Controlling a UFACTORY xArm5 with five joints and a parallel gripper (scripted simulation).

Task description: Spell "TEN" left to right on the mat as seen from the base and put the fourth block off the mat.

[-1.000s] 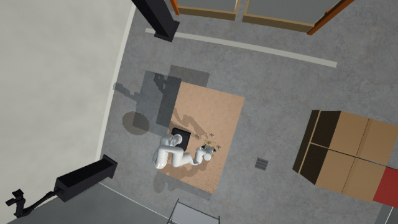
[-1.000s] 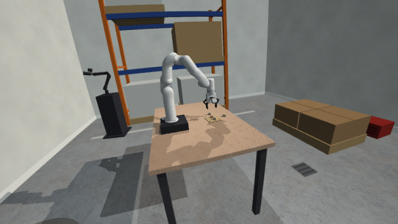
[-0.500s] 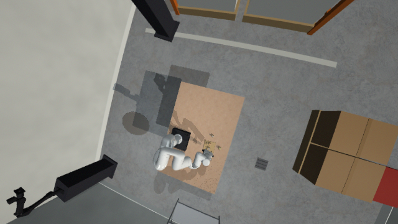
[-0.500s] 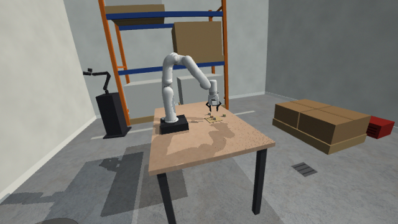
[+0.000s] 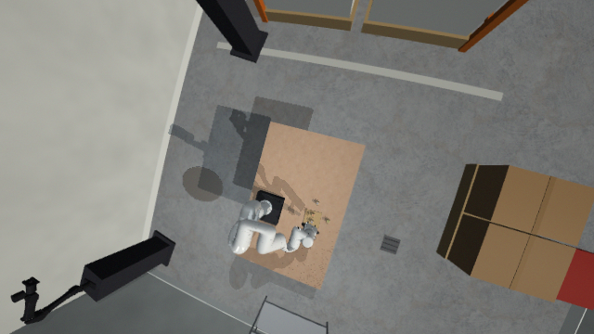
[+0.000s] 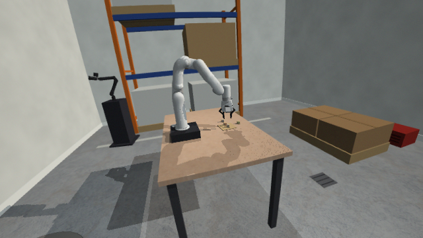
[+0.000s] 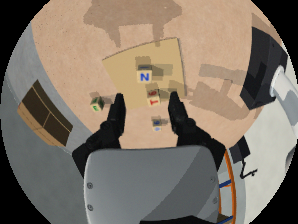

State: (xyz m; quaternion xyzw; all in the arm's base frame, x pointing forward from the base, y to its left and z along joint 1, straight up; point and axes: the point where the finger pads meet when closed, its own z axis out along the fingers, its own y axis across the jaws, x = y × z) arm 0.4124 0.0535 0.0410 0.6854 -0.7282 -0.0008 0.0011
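My gripper is now 20 mm to the right of the tan mat and 100 mm above it.
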